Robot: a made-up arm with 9 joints. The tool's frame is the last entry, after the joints. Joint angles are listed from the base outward.
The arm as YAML. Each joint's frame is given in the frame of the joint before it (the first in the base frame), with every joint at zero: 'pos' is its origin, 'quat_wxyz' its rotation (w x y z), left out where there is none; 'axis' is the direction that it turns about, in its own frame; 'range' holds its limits. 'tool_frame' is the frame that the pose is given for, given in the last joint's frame.
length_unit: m
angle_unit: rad
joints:
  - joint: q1
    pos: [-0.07, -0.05, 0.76]
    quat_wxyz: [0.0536, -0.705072, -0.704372, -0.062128]
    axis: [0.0, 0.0, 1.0]
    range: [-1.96, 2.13]
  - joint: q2
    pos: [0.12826, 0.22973, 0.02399]
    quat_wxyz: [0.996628, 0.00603, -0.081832, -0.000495]
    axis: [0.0, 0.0, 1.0]
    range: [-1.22, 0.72]
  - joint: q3
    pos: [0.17, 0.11, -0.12]
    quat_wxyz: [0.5, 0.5, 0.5, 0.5]
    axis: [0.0, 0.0, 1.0]
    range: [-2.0, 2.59]
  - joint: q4
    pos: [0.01, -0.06, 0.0]
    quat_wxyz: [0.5, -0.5, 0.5, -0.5]
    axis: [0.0, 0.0, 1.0]
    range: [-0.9, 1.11]
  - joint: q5
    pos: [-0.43, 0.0, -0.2]
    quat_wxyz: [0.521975, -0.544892, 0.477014, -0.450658]
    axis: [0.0, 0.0, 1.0]
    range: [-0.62, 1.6]
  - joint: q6
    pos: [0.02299, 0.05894, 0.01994]
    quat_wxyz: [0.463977, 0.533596, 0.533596, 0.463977]
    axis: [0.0, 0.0, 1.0]
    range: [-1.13, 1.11]
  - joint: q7
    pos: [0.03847, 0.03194, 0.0]
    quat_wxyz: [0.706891, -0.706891, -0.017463, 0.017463]
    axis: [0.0, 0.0, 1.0]
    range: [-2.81, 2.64]
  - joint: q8
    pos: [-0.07, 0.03, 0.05]
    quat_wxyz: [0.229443, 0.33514, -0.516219, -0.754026]
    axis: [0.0, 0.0, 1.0]
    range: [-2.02, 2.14]
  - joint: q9
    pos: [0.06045, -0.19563, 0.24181]
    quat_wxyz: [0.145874, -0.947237, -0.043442, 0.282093]
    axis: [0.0, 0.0, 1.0]
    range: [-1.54, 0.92]
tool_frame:
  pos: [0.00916, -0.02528, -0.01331]
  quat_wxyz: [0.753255, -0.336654, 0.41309, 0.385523]
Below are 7 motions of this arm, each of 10 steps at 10 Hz.
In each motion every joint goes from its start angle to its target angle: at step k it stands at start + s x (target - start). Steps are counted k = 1, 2, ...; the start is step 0. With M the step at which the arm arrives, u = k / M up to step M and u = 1 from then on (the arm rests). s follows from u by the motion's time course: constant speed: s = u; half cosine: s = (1 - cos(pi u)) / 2; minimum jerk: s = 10 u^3 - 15 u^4 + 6 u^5.
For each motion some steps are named. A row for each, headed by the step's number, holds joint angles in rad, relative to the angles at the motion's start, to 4 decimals.
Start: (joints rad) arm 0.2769 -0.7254 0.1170 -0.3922 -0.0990 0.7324 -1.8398 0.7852 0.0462
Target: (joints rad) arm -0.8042 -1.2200 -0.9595 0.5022 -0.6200 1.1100 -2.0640 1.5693 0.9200
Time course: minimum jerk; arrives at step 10
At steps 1, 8, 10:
1: -0.0093 -0.0042 -0.0092 0.0077 -0.0045 0.0032 -0.0019 0.0067 0.0075
8: -1.0185 -0.4660 -1.0141 0.8426 -0.4908 0.3557 -0.2112 0.7387 0.8232
10: -1.0811 -0.4946 -1.0765 0.8944 -0.5210 0.3776 -0.2242 0.7841 0.8738

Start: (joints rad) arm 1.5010 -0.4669 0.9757 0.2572 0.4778 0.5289 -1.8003 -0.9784 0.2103
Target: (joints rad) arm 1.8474 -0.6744 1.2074 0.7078 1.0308 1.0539 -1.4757 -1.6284 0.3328
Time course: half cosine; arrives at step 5
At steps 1, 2, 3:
1: 0.0331 -0.0198 0.0221 0.0430 0.0528 0.0501 0.0310 -0.0621 0.0117
2: 0.1197 -0.0717 0.0801 0.1557 0.1911 0.1814 0.1121 -0.2246 0.0423
3: 0.2267 -0.1358 0.1516 0.2949 0.3619 0.3436 0.2125 -0.4254 0.0802

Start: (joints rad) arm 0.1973 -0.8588 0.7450 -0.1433 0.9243 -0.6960 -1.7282 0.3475 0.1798
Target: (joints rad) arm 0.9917 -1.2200 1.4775 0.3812 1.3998 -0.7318 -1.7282 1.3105 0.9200
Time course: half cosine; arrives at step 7
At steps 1, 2, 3, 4, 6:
1: 0.0393 -0.0179 0.0363 0.0260 0.0235 -0.0018 0.0000 0.0477 0.0367
2: 0.1495 -0.0680 0.1379 0.0987 0.0895 -0.0067 0.0000 0.1813 0.1393
3: 0.3088 -0.1404 0.2848 0.2039 0.1848 -0.0139 0.0000 0.3744 0.2877
4: 0.4856 -0.2208 0.4477 0.3206 0.2907 -0.0219 0.0000 0.5886 0.4525
6: 0.7551 -0.3433 0.6962 0.4985 0.4520 -0.0340 0.0000 0.9153 0.7035

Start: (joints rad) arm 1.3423 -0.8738 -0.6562 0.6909 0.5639 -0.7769 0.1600 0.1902 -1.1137
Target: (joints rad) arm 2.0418 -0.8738 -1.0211 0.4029 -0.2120 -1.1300 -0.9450 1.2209 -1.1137
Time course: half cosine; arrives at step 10
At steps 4, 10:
4: 0.2417 0.0000 -0.1261 -0.0995 -0.2681 -0.1220 -0.3818 0.3561 0.0000
10: 0.6995 0.0000 -0.3649 -0.2880 -0.7759 -0.3531 -1.1050 1.0307 0.0000

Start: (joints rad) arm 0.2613 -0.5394 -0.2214 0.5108 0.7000 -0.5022 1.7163 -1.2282 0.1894
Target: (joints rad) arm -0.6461 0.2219 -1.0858 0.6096 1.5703 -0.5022 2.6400 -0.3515 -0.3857
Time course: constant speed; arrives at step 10
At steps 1, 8, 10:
1: -0.0907 0.0761 -0.0864 0.0099 0.0870 0.0000 0.0924 0.0877 -0.0575
8: -0.7259 0.6090 -0.6915 0.0790 0.6962 0.0000 0.7390 0.7014 -0.4601
10: -0.9074 0.7613 -0.8644 0.0988 0.8703 0.0000 0.9237 0.8767 -0.5751

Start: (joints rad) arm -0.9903 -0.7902 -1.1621 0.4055 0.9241 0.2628 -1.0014 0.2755 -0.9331
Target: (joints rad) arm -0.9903 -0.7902 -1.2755 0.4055 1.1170 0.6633 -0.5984 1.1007 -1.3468
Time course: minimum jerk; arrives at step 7
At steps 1, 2, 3, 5, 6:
1: 0.0000 0.0000 -0.0026 0.0000 0.0045 0.0093 0.0094 0.0192 -0.0096
2: 0.0000 0.0000 -0.0164 0.0000 0.0279 0.0580 0.0583 0.1194 -0.0599
3: 0.0000 0.0000 -0.0417 0.0000 0.0710 0.1473 0.1483 0.3036 -0.1522
5: 0.0000 0.0000 -0.0970 0.0000 0.1650 0.3425 0.3447 0.7058 -0.3538
6: 0.0000 0.0000 -0.1108 0.0000 0.1884 0.3912 0.3936 0.8060 -0.4041

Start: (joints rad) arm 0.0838 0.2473 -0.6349 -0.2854 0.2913 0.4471 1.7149 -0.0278 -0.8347
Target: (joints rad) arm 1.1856 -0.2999 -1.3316 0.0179 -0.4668 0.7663 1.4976 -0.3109 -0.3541
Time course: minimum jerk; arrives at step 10
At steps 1, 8, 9, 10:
1: 0.0094 -0.0047 -0.0060 0.0026 -0.0065 0.0027 -0.0019 -0.0024 0.0041
8: 1.0380 -0.5155 -0.6563 0.2857 -0.7142 0.3007 -0.2047 -0.2667 0.4528
9: 1.0924 -0.5425 -0.6907 0.3007 -0.7516 0.3165 -0.2154 -0.2807 0.4765
10: 1.1018 -0.5472 -0.6967 0.3033 -0.7581 0.3192 -0.2173 -0.2831 0.4806

